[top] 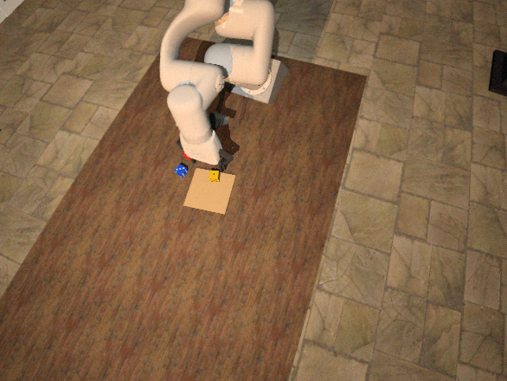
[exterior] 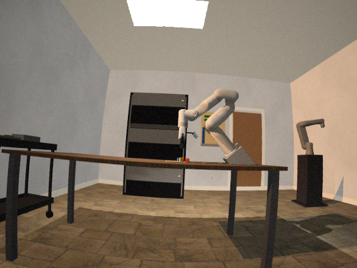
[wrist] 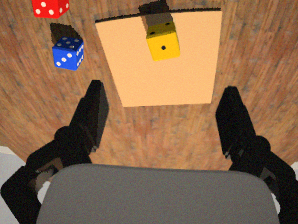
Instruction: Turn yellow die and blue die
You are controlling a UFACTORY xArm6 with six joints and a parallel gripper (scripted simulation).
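Now: the blue die 3 cm ahead of my hand, 12 cm to the right of it and 10 cm below it. The rest, counted from my hand: yellow die (10 cm below); then red die (4 cm behind, 12 cm to the right, 10 cm below); then tan mat (4 cm ahead, 11 cm below).
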